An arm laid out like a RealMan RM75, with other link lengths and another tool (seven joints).
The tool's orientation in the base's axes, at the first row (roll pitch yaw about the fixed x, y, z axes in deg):
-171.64 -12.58 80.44
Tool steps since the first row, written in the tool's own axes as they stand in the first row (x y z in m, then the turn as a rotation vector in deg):
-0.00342 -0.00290 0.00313 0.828 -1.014 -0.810
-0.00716 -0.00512 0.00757 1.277 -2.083 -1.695
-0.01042 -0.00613 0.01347 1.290 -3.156 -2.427
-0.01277 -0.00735 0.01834 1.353 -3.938 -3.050
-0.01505 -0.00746 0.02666 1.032 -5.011 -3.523
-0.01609 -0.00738 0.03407 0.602 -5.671 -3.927
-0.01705 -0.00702 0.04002 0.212 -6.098 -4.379
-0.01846 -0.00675 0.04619 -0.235 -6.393 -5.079
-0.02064 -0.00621 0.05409 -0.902 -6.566 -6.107
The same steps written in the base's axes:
-0.00374 -0.00216 -0.00336 -0.773 0.740 1.106
-0.00700 -0.00442 -0.00814 -1.654 1.105 2.210
-0.00915 -0.00603 -0.01441 -2.625 1.087 3.072
-0.01125 -0.00697 -0.01945 -3.315 1.105 3.799
-0.01263 -0.00718 -0.02796 -4.369 0.826 4.338
-0.01351 -0.00644 -0.03536 -5.043 0.405 4.728
-0.01396 -0.00600 -0.04136 -5.476 -0.021 5.140
-0.01458 -0.00594 -0.04766 -5.763 -0.577 5.760
-0.01526 -0.00624 -0.05584 -5.930 -1.439 6.632

